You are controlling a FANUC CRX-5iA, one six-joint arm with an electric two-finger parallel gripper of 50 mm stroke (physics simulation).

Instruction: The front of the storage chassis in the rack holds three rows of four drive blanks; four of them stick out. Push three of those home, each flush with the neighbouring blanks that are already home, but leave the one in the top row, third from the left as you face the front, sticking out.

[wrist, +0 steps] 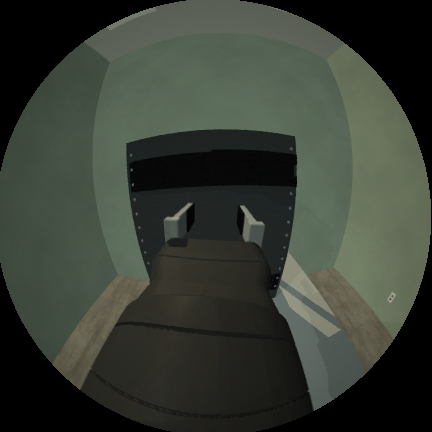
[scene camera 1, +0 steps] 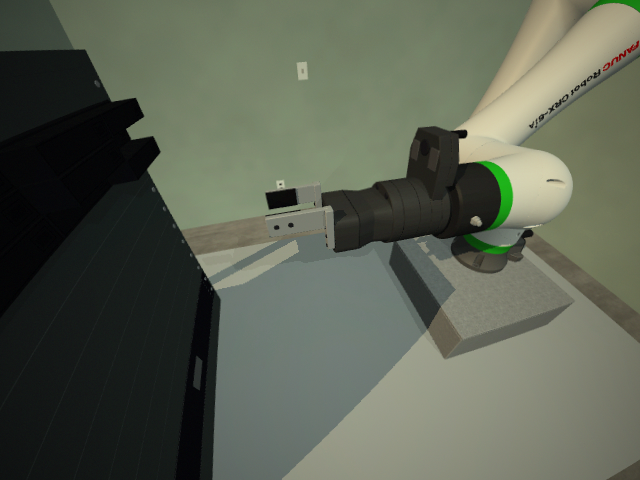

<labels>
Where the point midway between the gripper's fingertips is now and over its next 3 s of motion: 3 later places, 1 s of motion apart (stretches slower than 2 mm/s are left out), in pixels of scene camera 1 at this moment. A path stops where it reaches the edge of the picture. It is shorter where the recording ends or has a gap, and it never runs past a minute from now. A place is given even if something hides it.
My gripper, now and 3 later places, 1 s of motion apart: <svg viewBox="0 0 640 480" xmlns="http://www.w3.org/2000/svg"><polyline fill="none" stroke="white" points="267,212 115,221 79,241 90,259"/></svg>
</labels>
